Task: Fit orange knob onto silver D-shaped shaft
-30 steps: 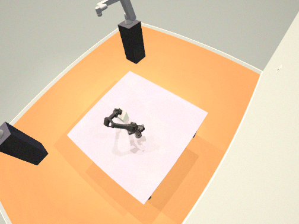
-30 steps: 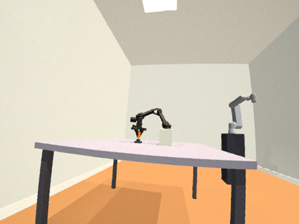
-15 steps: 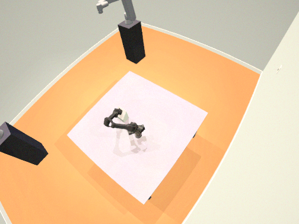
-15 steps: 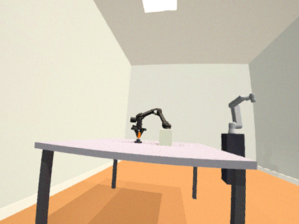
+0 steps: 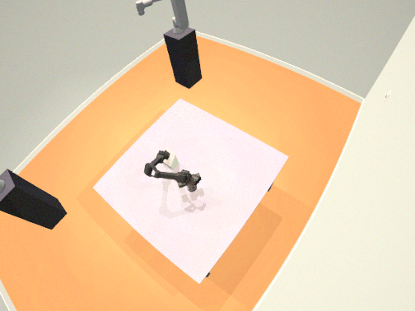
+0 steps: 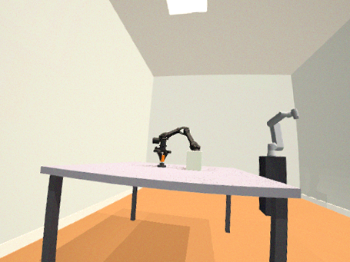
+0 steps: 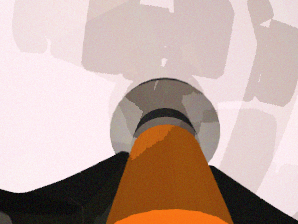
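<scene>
Now: gripper tip 3 cm above the silver shaft. Also, from my gripper tip: orange knob 3 cm above.
</scene>
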